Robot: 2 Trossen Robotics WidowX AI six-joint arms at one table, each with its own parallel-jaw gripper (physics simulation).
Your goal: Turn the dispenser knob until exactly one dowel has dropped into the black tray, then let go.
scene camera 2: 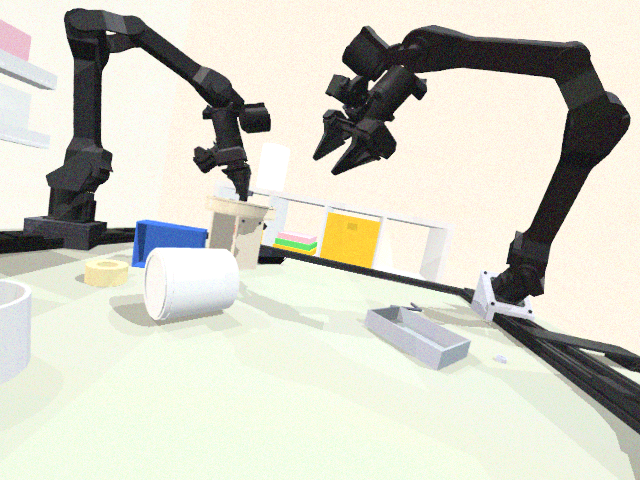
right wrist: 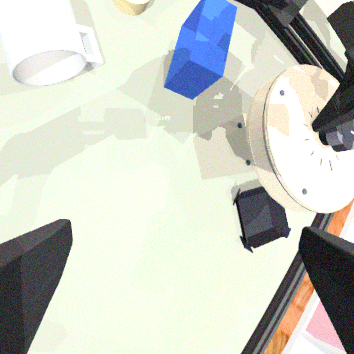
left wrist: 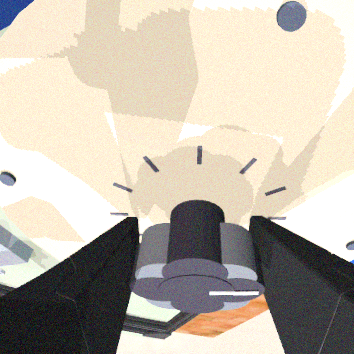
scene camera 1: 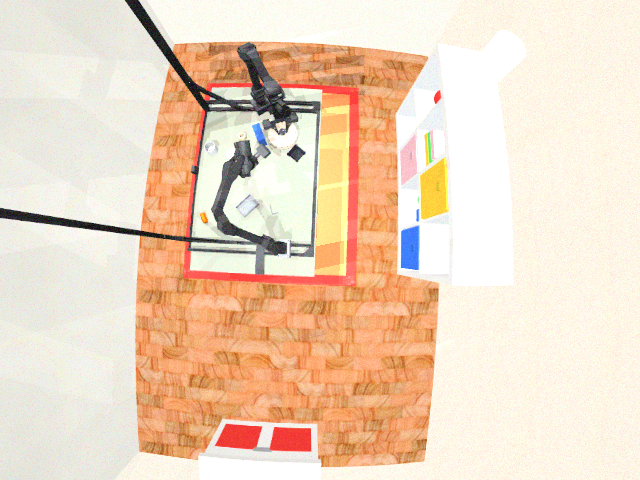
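Seen in the pictures: left gripper, fingertip midpoint: (scene camera 2: 244, 200) (right wrist: 324, 137) (left wrist: 193, 226) (scene camera 1: 282, 134); right gripper, fingertip midpoint: (scene camera 2: 322, 166) (right wrist: 188, 234) (scene camera 1: 256, 158); left arm's base, origin of the base link: (scene camera 2: 70, 220) (scene camera 1: 260, 102); right arm's base, origin of the base link: (scene camera 2: 506, 291) (scene camera 1: 283, 248).
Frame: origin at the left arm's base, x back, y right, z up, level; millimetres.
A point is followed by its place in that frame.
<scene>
The dispenser (scene camera 1: 289, 143) @[x -399, y 15, z 98 mm] (scene camera 2: 247, 242) (left wrist: 250, 65) @[x -276, y -7, z 98 mm] (right wrist: 295, 175) @[x -377, y 59, z 98 mm] is a pale drum with tick marks on its round top. Its dark lobed knob (left wrist: 197, 285) @[x -324, y 14, z 127 mm] (right wrist: 342, 139) @[x -340, y 25, z 127 mm] has a white line pointing right in the left wrist view. My left gripper (scene camera 1: 281, 127) @[x -332, y 17, z 101 mm] (scene camera 2: 242, 197) @[x -332, y 17, z 101 mm] (left wrist: 193, 226) @[x -332, y 17, z 101 mm] is shut on the knob, one finger on each side. The small black tray (scene camera 1: 296, 152) @[x -401, y -19, z -44 mm] (right wrist: 262, 217) @[x -418, y -27, z -45 mm] sits beside the dispenser's base; no dowel is visible in it. My right gripper (scene camera 2: 324, 166) @[x -427, y 215, z 189 mm] (right wrist: 188, 234) @[x -427, y 215, z 189 mm] is open and empty, high above the table.
A blue box (scene camera 1: 258, 133) @[x -209, y 123, z 33 mm] (scene camera 2: 170, 242) @[x -195, y 97, z -3 mm] (right wrist: 205, 45) @[x -225, y 130, z 33 mm] stands beside the dispenser. A white mug (scene camera 2: 191, 281) @[x -240, y 351, z 7 mm] (right wrist: 42, 35) @[x -267, y 300, z 34 mm] lies on its side near a yellow ring (scene camera 2: 105, 273) @[x -132, y 237, z -28 mm]. A grey tray (scene camera 1: 247, 205) @[x -528, y 404, z -44 mm] (scene camera 2: 413, 338) @[x -497, y 432, z -26 mm] is near the right arm's base. An orange object (scene camera 1: 203, 217) @[x -452, y 661, z -19 mm] lies at the table's left edge in scene camera 1.
</scene>
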